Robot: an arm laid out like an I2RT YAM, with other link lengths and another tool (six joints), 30 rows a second.
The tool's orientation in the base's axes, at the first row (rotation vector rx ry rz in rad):
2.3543 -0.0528 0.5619
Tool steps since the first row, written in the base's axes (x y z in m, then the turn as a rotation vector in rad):
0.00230 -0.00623 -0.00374 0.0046 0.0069 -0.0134
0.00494 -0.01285 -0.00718 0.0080 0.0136 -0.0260
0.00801 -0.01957 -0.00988 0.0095 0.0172 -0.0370
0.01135 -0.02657 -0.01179 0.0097 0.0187 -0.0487
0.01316 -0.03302 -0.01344 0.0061 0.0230 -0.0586
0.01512 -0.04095 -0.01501 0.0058 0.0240 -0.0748
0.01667 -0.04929 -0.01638 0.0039 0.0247 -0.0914
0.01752 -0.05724 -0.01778 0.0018 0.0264 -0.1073
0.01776 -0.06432 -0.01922 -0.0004 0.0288 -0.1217
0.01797 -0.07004 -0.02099 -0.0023 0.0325 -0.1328
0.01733 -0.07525 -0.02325 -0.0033 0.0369 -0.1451
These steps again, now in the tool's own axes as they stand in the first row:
-0.00017 0.00187 0.00739 -0.0005 -0.0145 0.0061
0.00004 0.00416 0.01496 -0.0018 -0.0282 0.0113
0.00093 0.00691 0.02227 -0.0046 -0.0381 0.0167
0.00236 0.01032 0.02935 -0.0090 -0.0467 0.0235
0.00257 0.01378 0.03532 -0.0158 -0.0555 0.0259
0.00278 0.01836 0.04226 -0.0226 -0.0664 0.0357
0.00266 0.02346 0.04918 -0.0311 -0.0771 0.0455
0.00193 0.02838 0.05559 -0.0393 -0.0881 0.0540
0.00073 0.03274 0.06123 -0.0469 -0.0986 0.0611
-0.00046 0.03587 0.06620 -0.0527 -0.1080 0.0652
-0.00257 0.03847 0.07083 -0.0582 -0.1189 0.0701

